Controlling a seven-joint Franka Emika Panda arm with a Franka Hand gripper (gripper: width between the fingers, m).
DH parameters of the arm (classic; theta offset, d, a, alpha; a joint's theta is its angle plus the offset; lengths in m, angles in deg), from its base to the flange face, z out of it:
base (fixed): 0 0 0 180
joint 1: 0 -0.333 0 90
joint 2: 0 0 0 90
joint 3: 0 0.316 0.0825 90
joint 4: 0 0 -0.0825 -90
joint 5: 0 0.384 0 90
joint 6: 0 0 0.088 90
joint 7: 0 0.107 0 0
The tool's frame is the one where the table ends.
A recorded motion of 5 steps. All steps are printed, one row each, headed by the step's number.
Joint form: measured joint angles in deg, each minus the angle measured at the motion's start. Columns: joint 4, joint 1, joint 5, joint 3, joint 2, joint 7, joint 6.
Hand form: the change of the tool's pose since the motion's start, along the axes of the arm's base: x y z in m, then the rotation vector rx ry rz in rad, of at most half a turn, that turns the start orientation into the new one. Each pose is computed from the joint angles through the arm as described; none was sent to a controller.
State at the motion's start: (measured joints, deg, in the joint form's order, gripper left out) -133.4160 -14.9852 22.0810 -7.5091 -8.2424 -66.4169 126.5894
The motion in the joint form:
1: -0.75 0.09 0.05 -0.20 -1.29 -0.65 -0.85
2: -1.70 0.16 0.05 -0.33 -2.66 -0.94 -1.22
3: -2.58 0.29 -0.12 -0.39 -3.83 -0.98 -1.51
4: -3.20 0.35 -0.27 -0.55 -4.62 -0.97 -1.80
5: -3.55 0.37 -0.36 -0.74 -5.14 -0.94 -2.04
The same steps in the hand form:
1: -0.0060 -0.0026 0.0037 0.0066 0.0017 0.0103
2: -0.0123 -0.0048 0.0071 0.0116 -0.0005 0.0142
3: -0.0180 -0.0069 0.0093 0.0132 -0.0008 0.0153
4: -0.0220 -0.0090 0.0103 0.0143 0.0012 0.0149
5: -0.0244 -0.0109 0.0113 0.0158 0.0026 0.0133

